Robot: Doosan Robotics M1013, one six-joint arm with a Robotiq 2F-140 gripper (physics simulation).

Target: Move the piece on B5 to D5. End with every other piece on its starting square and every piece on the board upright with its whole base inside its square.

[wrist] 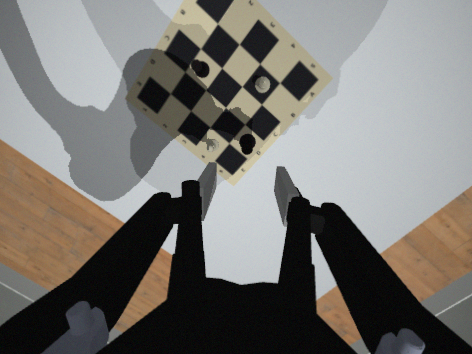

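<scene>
A black piece stands on the light square D5, near the board's lower right edge. It appears upright, with its base inside the square. The square B5 bears no piece. My gripper is partly open and empty, with its two grey fingers apart just below the board's lower corner in the view. The black piece on D5 shows beyond the fingertips, apart from both fingers. A white piece stands on B4, another black piece on C2, and a small white piece on E4.
The chessboard lies turned on a pale table top. Dark shadows cross the board's left part and the table to its left. Wooden flooring shows beyond the table edges at the lower left and right.
</scene>
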